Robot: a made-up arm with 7 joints. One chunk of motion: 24 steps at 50 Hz.
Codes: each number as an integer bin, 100 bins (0 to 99) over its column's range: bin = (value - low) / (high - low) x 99, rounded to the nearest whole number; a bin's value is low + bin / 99 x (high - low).
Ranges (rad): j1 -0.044..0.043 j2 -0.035..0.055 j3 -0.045..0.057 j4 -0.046..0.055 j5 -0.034..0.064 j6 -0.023..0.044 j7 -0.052..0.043
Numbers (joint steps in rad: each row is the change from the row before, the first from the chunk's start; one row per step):
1: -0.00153 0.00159 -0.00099 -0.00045 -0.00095 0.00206 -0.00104
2: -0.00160 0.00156 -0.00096 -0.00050 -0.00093 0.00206 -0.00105
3: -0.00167 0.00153 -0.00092 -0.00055 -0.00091 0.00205 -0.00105
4: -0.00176 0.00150 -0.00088 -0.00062 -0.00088 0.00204 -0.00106
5: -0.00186 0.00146 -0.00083 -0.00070 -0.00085 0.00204 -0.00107
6: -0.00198 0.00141 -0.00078 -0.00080 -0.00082 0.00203 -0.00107
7: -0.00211 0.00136 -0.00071 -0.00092 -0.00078 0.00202 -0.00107
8: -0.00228 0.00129 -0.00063 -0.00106 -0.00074 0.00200 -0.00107
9: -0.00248 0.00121 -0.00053 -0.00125 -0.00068 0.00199 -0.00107
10: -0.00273 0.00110 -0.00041 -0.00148 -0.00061 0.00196 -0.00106
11: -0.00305 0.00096 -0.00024 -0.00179 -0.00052 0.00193 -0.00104
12: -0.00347 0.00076 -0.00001 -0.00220 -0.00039 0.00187 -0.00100
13: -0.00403 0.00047 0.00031 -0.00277 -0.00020 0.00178 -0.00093
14: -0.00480 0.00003 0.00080 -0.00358 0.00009 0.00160 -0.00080
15: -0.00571 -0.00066 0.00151 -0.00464 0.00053 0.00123 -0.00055
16: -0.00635 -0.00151 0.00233 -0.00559 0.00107 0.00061 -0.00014
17: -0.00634 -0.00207 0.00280 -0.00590 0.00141 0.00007 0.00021
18: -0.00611 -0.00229 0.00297 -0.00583 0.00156 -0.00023 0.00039
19: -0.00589 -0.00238 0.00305 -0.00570 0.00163 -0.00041 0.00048
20: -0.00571 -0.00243 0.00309 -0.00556 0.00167 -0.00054 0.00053
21: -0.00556 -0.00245 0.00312 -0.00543 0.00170 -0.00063 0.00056
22: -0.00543 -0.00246 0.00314 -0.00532 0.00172 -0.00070 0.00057
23: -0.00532 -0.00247 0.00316 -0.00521 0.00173 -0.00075 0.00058
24: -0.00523 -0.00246 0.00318 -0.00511 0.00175 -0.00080 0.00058
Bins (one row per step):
1: 48 40 43 45 33 37 53
2: 48 40 43 45 33 37 53
3: 48 40 43 45 33 37 53
4: 48 40 43 44 33 37 53
5: 48 40 43 44 33 37 53
6: 48 40 43 44 34 37 53
7: 48 40 43 44 34 37 53
8: 47 40 43 44 34 37 53
9: 47 40 43 44 34 37 53
10: 47 40 43 44 34 37 53
11: 47 40 43 43 34 37 53
12: 46 39 44 43 34 37 53
13: 45 39 44 42 34 37 53
14: 45 39 44 42 34 36 53
15: 44 38 45 41 35 36 54
16: 43 37 46 40 35 35 54
17: 43 36 46 39 36 34 54
18: 43 36 47 39 36 34 55
19: 43 36 47 40 36 33 55
20: 44 36 47 40 36 33 55
21: 44 36 47 40 36 33 55
22: 44 36 47 40 36 33 55
23: 44 36 47 40 36 33 55
24: 44 36 47 40 36 33 55

